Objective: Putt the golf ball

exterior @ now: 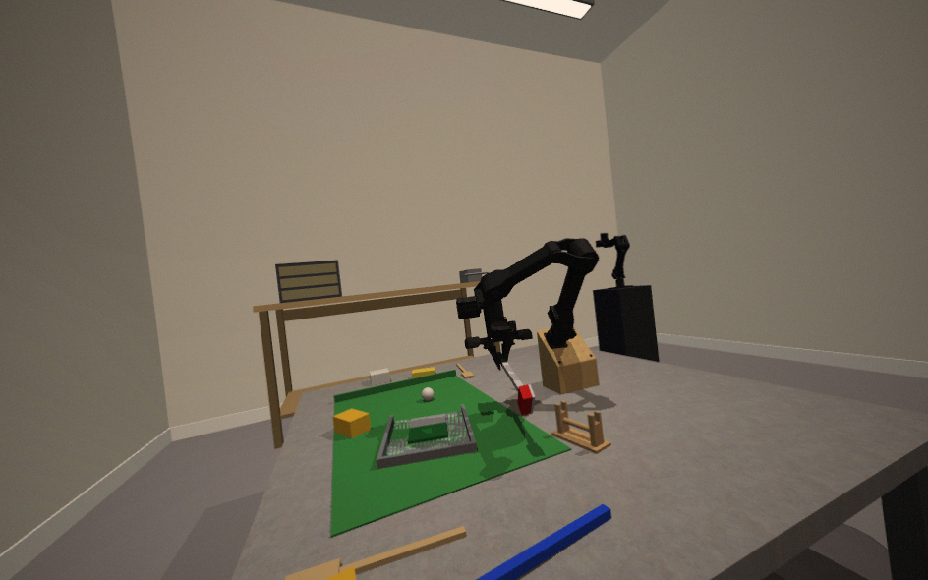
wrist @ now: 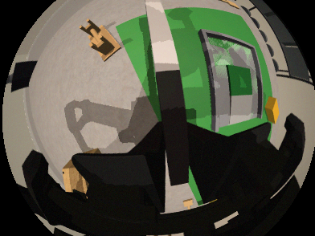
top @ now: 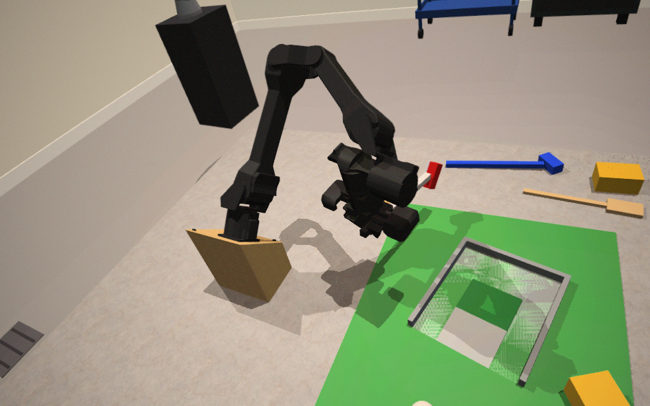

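Right now the red putter is 20 mm ahead of my gripper tip, 110 mm to the left of it and 10 mm above it. From my gripper tip the other things lie so: green mat 230 mm ahead, 110 mm to the right, 130 mm below; then grey frame 230 mm ahead, 30 mm to the left, 120 mm below; then small wooden rack 90 mm behind, 210 mm to the left, 100 mm below.
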